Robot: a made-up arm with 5 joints.
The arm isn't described. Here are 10 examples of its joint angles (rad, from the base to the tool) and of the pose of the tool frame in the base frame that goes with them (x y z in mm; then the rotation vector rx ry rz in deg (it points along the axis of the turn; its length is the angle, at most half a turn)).
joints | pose
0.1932 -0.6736 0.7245 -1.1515 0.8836 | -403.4 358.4 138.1 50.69 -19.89 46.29
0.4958 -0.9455 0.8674 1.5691 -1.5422 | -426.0 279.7 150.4 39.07 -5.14 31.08
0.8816 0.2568 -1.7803 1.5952 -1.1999 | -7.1 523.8 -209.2 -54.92 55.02 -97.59
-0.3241 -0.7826 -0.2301 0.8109 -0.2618 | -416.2 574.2 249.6 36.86 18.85 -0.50
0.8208 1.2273 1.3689 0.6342 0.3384 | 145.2 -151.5 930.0 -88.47 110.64 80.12
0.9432 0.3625 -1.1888 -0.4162 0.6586 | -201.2 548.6 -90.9 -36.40 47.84 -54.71
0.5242 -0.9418 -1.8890 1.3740 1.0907 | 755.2 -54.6 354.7 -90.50 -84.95 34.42
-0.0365 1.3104 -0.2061 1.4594 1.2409 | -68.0 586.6 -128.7 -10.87 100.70 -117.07
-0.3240 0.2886 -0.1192 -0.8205 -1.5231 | 249.2 518.2 393.6 -3.71 -150.32 16.06
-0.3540 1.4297 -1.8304 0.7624 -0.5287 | 599.6 -166.5 -14.5 -32.69 -74.25 -110.63
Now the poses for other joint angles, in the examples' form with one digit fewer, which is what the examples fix.
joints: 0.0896 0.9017 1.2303 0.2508 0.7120
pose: -395 -233 643 -76.8 77.7 41.9
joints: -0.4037 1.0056 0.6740 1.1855 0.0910
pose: -621 58 96 -78.5 52.7 -29.1
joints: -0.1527 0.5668 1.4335 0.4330 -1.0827
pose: -153 -169 -52 -10.9 -19.7 83.5
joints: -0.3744 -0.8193 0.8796 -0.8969 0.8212
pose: -277 292 -164 37.3 -43.9 68.4
